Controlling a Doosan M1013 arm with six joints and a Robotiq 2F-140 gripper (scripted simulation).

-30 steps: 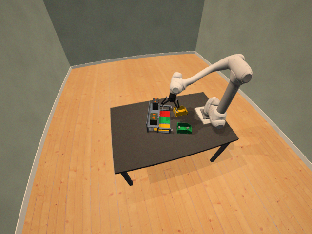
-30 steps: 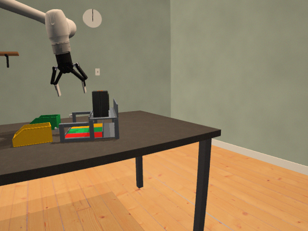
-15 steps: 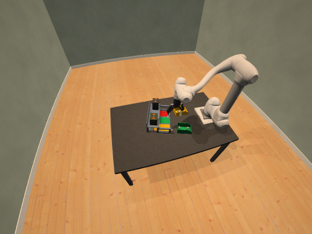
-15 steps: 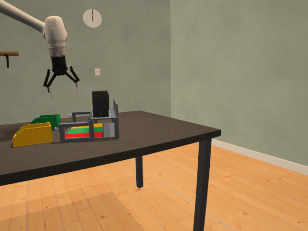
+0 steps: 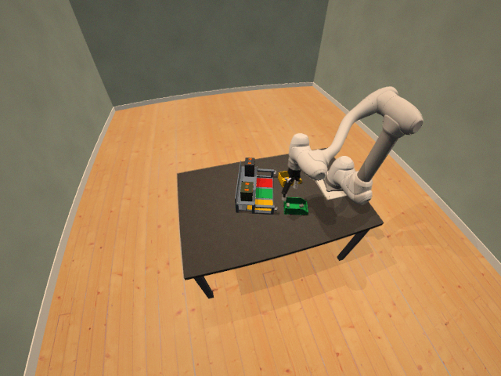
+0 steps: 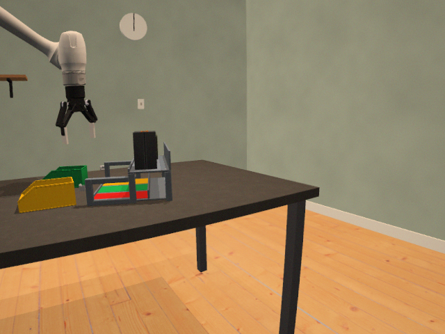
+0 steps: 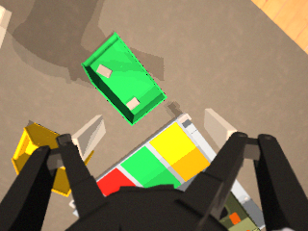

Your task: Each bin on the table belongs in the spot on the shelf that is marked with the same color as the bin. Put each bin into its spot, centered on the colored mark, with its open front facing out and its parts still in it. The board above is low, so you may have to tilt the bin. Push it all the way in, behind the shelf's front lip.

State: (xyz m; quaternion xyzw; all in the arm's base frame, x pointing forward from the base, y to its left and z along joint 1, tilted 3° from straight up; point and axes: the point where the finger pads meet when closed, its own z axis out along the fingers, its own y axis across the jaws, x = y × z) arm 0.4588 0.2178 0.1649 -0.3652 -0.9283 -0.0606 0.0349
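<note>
My gripper is now 160 mm above the green bin and 70 mm past it. From my hand the other things lie so: yellow bin: 280 mm to the right, 160 mm below, 90 mm behind.
</note>
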